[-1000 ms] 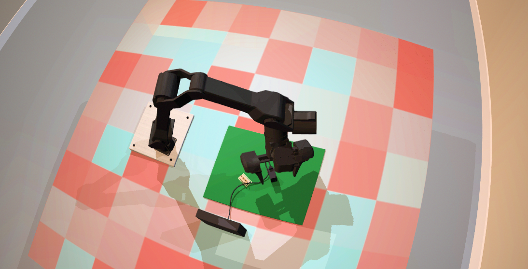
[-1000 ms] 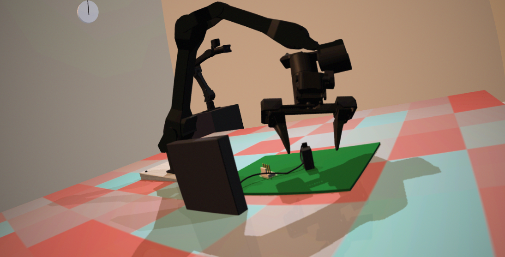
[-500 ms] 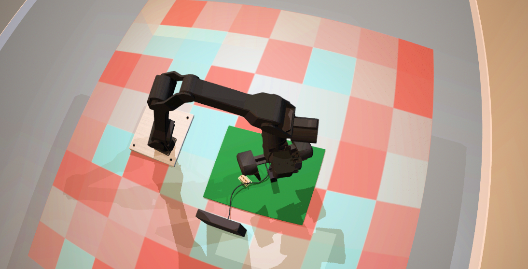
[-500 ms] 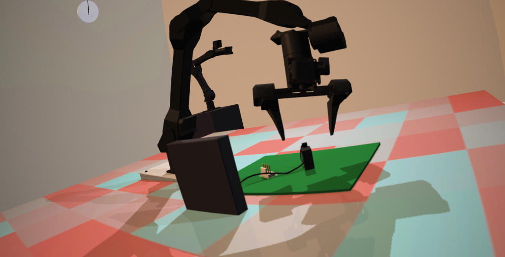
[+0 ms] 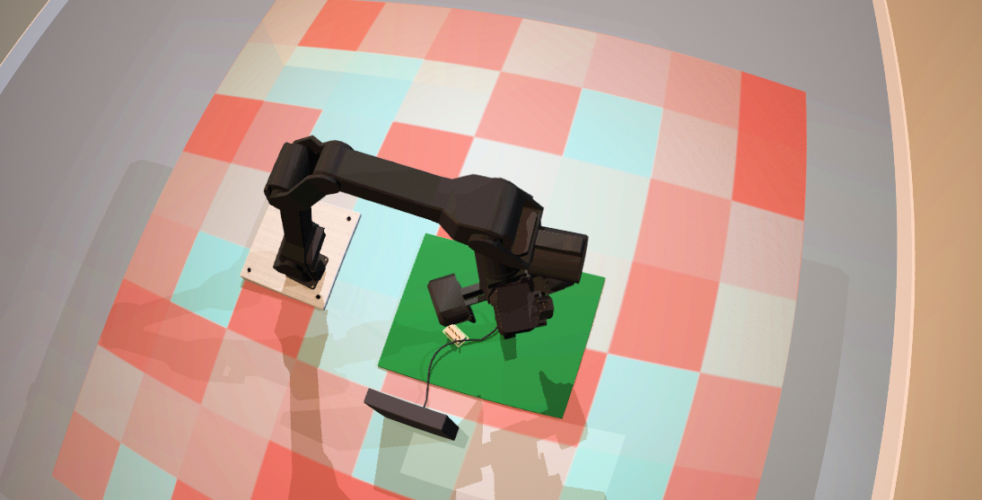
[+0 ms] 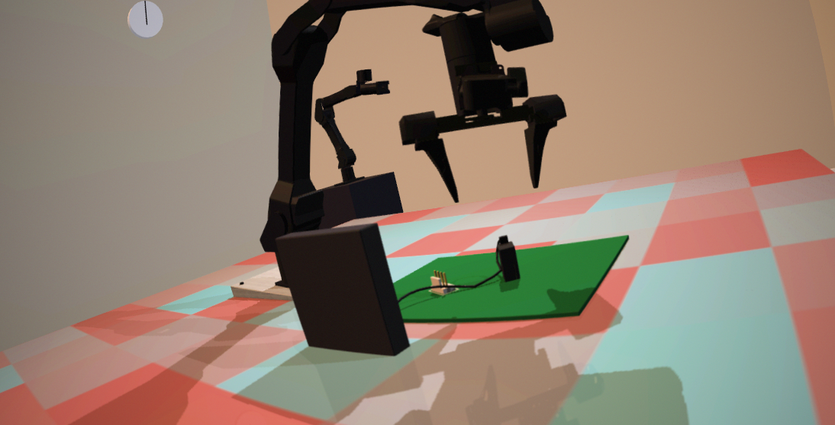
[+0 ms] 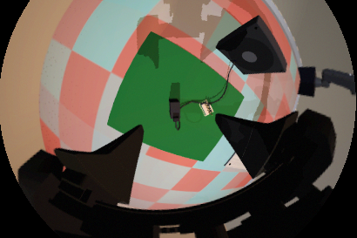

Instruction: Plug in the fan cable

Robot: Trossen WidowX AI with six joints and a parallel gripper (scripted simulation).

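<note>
My gripper tip is now 80 mm above the black plug. Round my gripper tip: green board 30 mm behind, 110 mm below; four-pin fan header 80 mm behind, 40 mm to the right, 100 mm below; black fan 70 mm behind, 190 mm to the right, 40 mm below.
</note>
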